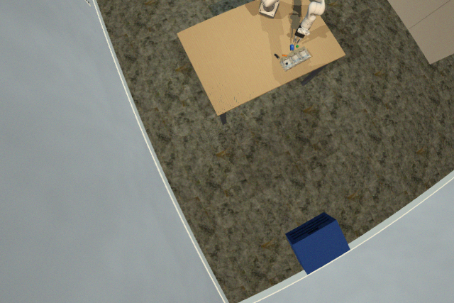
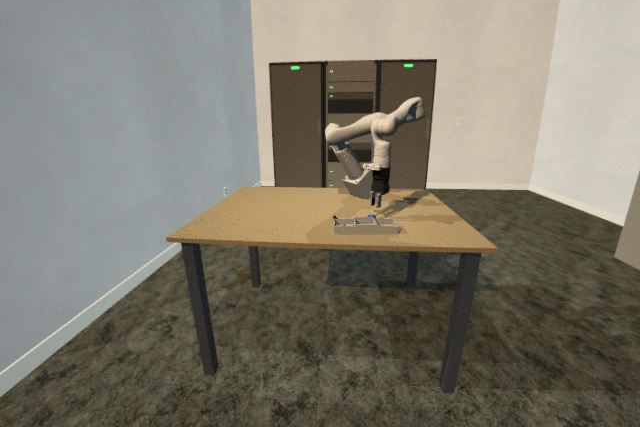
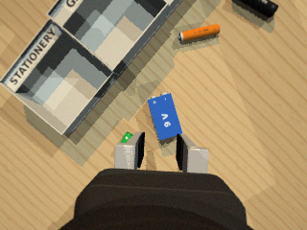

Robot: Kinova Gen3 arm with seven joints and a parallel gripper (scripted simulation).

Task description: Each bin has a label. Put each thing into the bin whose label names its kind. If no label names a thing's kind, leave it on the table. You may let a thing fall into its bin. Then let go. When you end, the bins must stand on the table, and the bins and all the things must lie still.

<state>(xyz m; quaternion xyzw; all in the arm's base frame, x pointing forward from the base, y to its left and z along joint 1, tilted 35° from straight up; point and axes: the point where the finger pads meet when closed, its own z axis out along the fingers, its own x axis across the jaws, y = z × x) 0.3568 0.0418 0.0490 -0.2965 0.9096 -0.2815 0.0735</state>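
My hand is 7 cm above the green die, 3 cm to the right of it and 2 cm short of it. Round my hand: black cylinder 18 cm to the right, 7 cm below; then blue 9V battery 7 cm below, 3 cm to the right, 1 cm ahead; then orange battery 12 cm to the right, 7 cm below, 3 cm ahead.
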